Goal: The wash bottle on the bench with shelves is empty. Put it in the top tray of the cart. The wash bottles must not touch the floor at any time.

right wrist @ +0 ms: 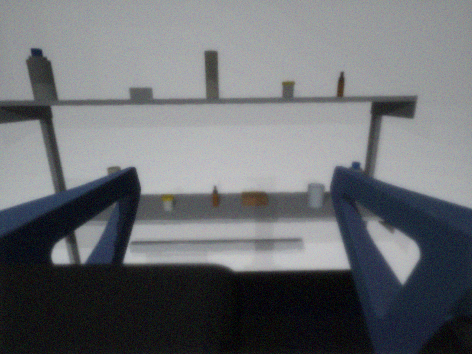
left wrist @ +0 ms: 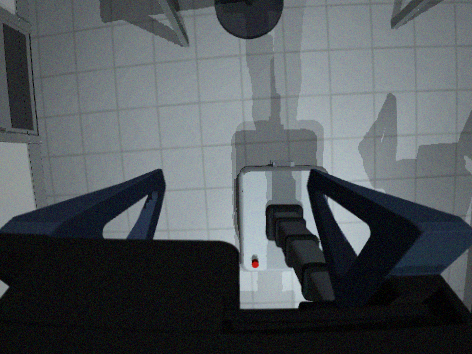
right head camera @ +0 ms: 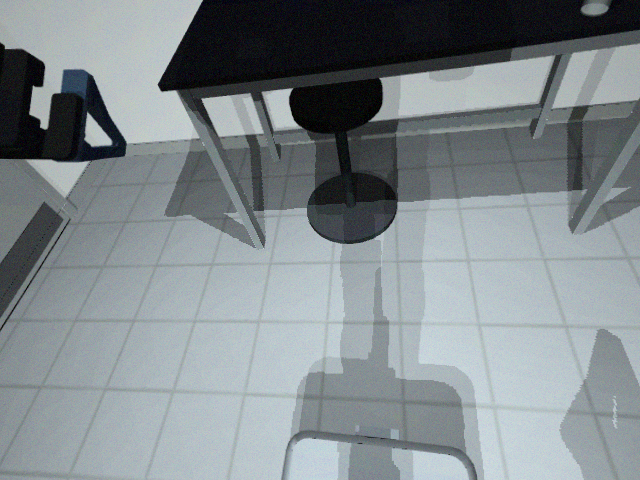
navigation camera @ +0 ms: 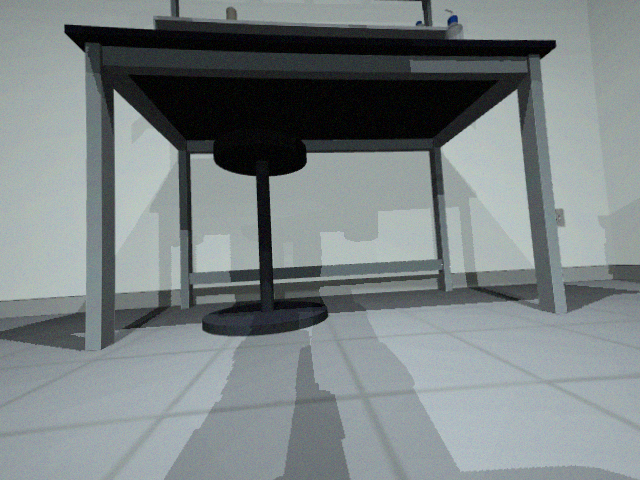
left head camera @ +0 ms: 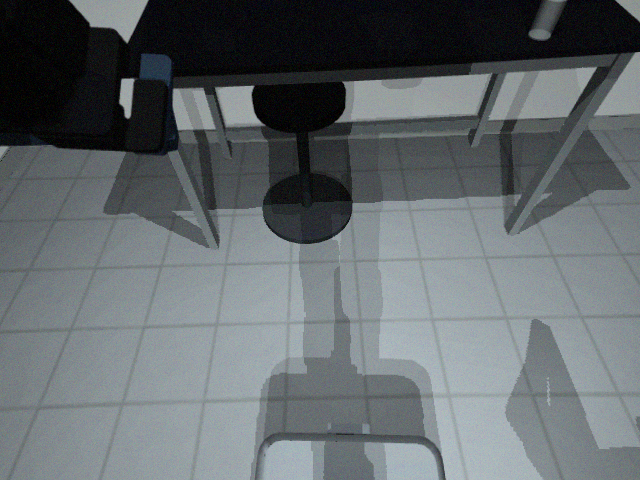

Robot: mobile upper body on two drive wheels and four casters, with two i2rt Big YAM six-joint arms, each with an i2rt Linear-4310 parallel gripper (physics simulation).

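Frame: origin at the left arm's base, x ahead, y left, z up, level; centimetres.
Seen in the pictures: left gripper, fingertip midpoint: [left wrist: 236, 177] [right head camera: 77, 148] [left head camera: 118, 139]; right gripper, fingertip midpoint: [right wrist: 235, 177].
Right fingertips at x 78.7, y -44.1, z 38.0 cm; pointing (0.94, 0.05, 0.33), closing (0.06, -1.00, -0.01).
Observation:
A point is followed by its place in that frame.
The wash bottle [navigation camera: 454, 29] {x 124.8, y -76.3, z -41.4 cm} has a blue cap and a spout and stands upright near the right end of the bench [navigation camera: 310, 42] {x 115.9, y -25.2, z -51.7 cm} [left head camera: 336, 36] {x 130.1, y -18.4, z -49.6 cm} [right head camera: 361, 36] {x 128.5, y -17.3, z -49.6 cm}. A pale bottle body [left head camera: 546, 20] {x 124.8, y -76.3, z -44.2 cm} [right head camera: 595, 6] {x 124.7, y -76.3, z -47.3 cm} shows at the upper right of both head views, its top cut off. My left gripper [left wrist: 236, 177] {x 35.9, y 0.5, z -12.7 cm} is open and empty, high above the floor and apart from the bottle. Part of it shows at the left edge in both head views. My right gripper [right wrist: 235, 177] {x 78.7, y -44.1, z 38.0 cm} is open and empty, facing the shelves above the bench. The cart does not show.
A black stool [left head camera: 298, 105] [right head camera: 336, 105] [navigation camera: 260, 155] stands partly under the bench. The upper shelf [right wrist: 250, 101] {x 163.0, y -44.7, z 40.6 cm} and lower shelf [right wrist: 290, 213] carry several containers. A blue cap [right wrist: 356, 165] {x 182.3, y -90.8, z 13.0 cm} shows behind the right-hand finger. My base [left wrist: 252, 200] {x 13.0, y -4.2, z -115.0 cm} is below the left gripper.

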